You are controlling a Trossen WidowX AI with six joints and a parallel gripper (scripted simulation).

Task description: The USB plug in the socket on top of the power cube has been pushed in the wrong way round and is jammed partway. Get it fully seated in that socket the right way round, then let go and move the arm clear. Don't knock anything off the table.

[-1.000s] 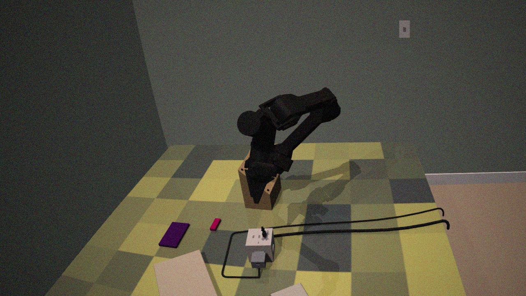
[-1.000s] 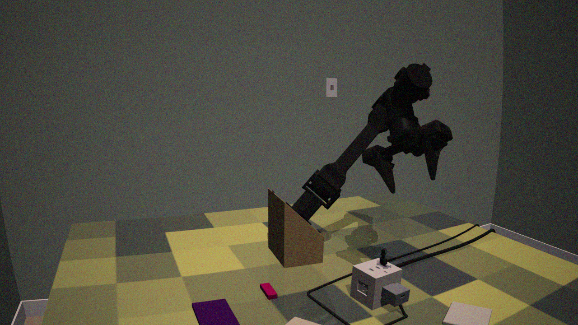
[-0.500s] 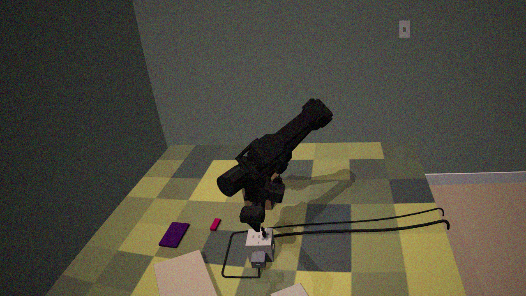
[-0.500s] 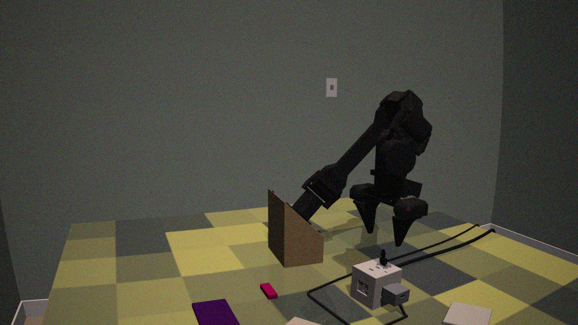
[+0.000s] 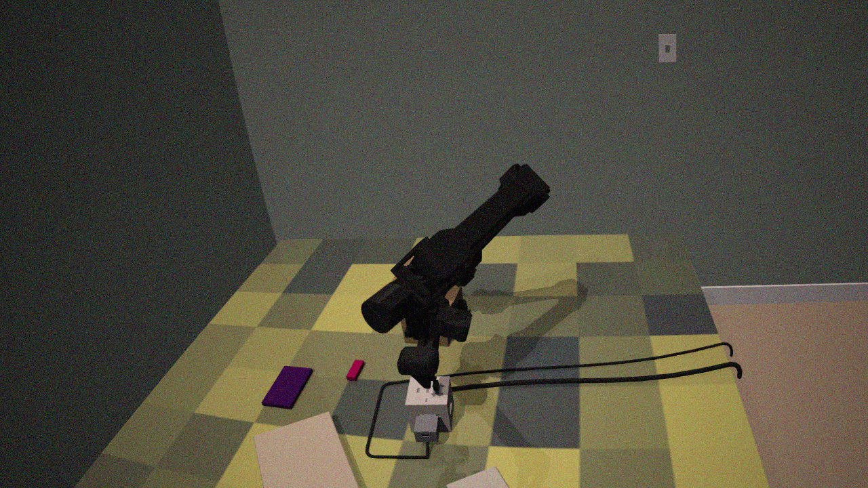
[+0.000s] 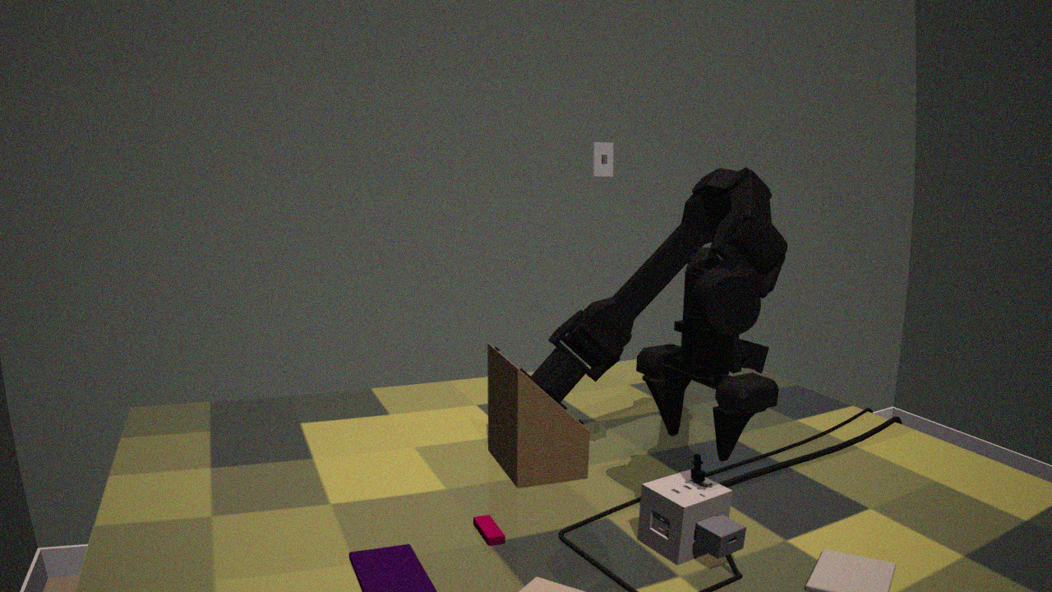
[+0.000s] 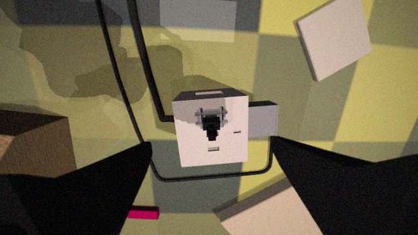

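My gripper tip is now 3 cm above the black USB plug. From my gripper tip the other things lie so: small pink block: 8 cm behind, 23 cm to the right, 12 cm below; then purple flat card: 35 cm to the right, 12 cm below.
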